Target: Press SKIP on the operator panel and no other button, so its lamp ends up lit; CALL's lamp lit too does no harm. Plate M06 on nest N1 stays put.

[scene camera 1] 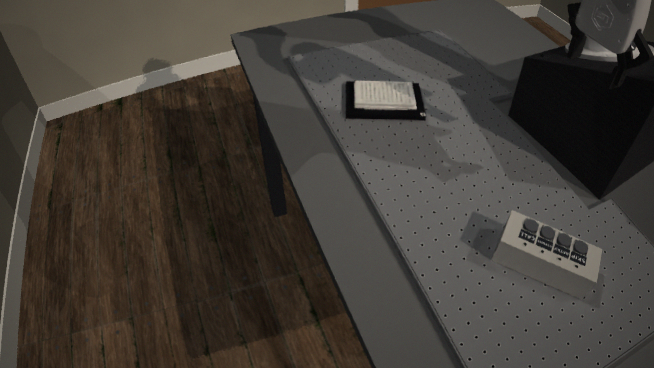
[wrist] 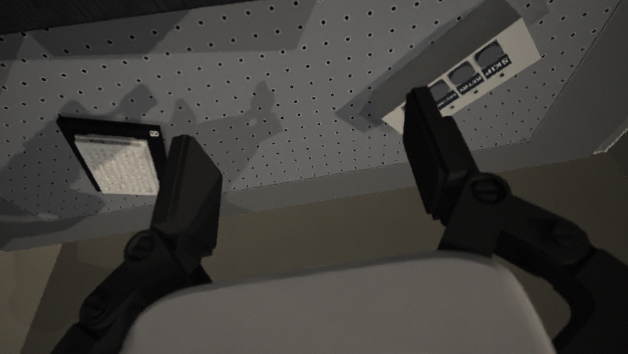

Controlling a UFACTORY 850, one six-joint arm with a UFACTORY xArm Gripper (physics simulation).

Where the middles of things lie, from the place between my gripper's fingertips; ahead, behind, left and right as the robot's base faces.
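Labels:
Beige operator panel (scene camera 1: 530, 254): my gripper 13 cm short of it, 19 cm to the right of it, 20 cm above it. From my hand: white plate M06 (scene camera 1: 379, 95), 28 cm ahead, 26 cm to the right, 21 cm below; black nest N1 (scene camera 1: 367, 113), far ahead, far to the right, a good way below.

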